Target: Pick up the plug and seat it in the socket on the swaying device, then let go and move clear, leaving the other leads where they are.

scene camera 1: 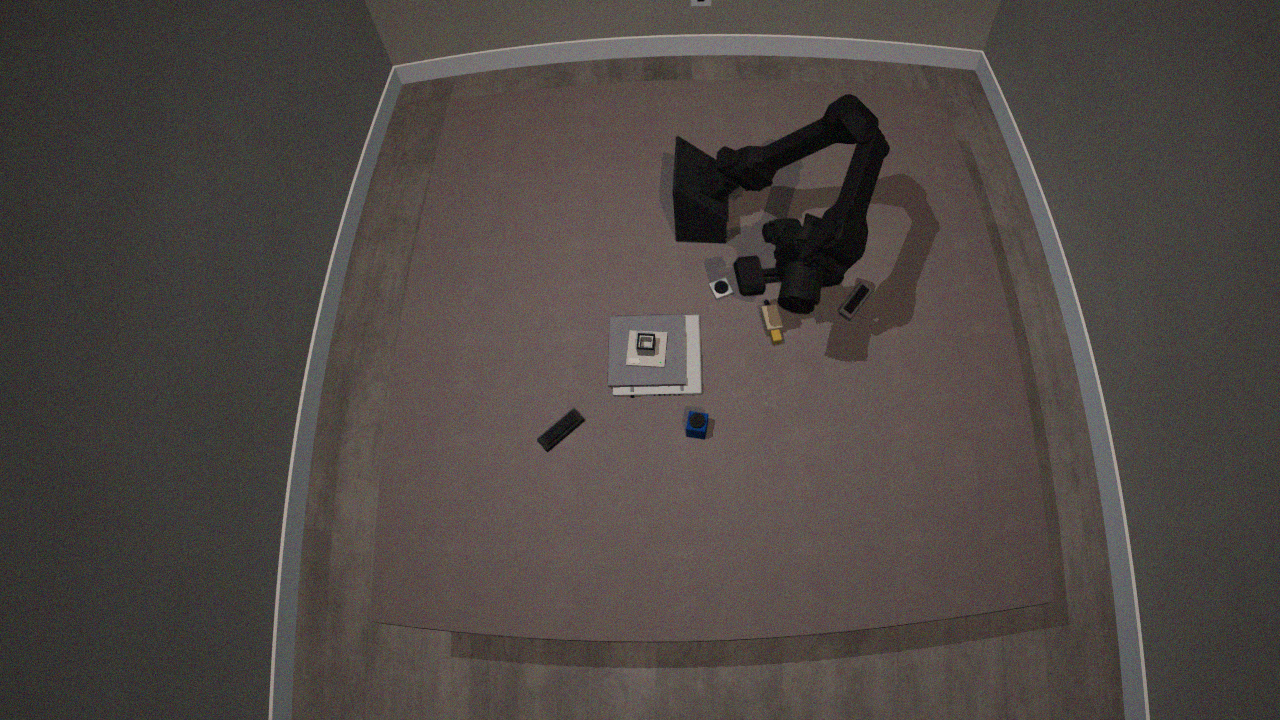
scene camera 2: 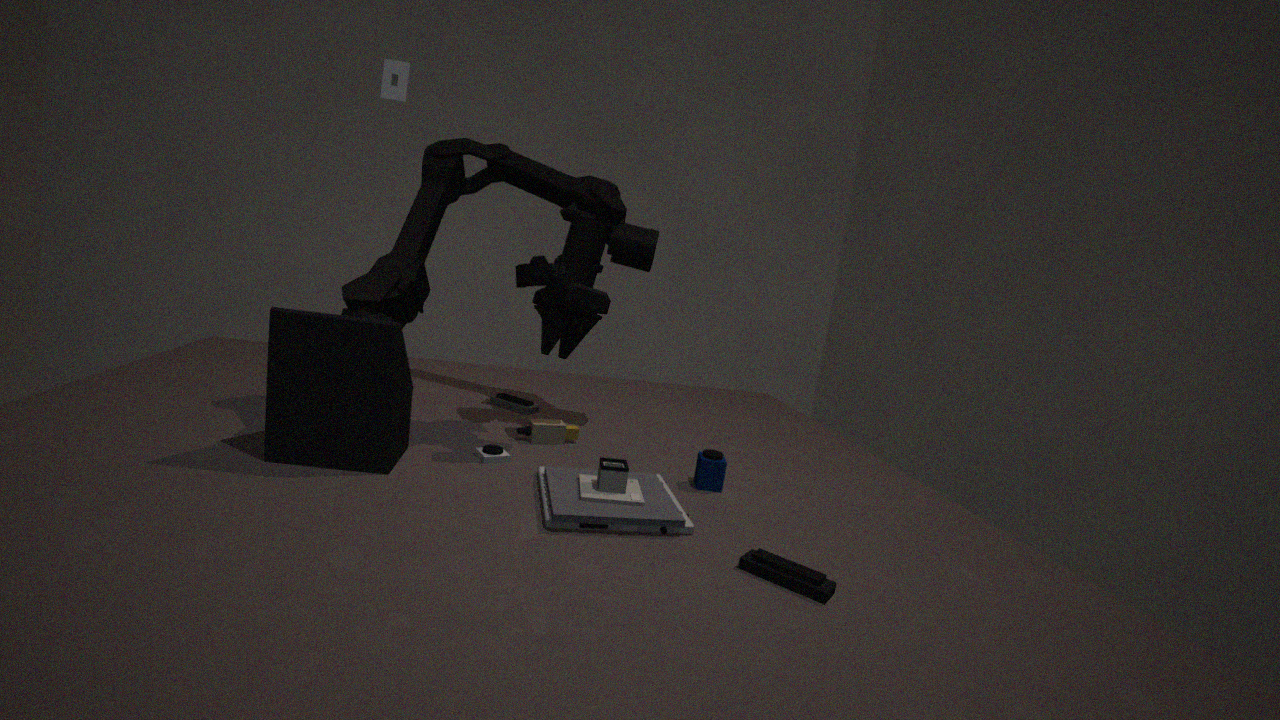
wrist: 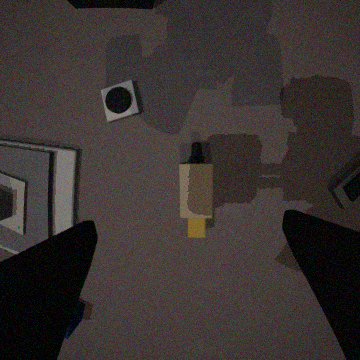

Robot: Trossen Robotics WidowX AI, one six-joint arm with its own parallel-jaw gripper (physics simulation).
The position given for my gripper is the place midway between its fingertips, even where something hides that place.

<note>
My gripper (scene camera 2: 553,356) is open, holding nothing. Also in view: a blue lead (scene camera 2: 711,465). The table carries a black bar (scene camera 2: 805,581). Further things: a device (scene camera 2: 611,498).
The black bar shows as well in scene camera 1 (scene camera 1: 573,419). My gripper shows as well in scene camera 1 (scene camera 1: 777,288) and in the wrist view (wrist: 190,225). The device also shows in scene camera 1 (scene camera 1: 659,355) and in the wrist view (wrist: 45,176). The wrist view does not show the black bar: it is out of frame.
</note>
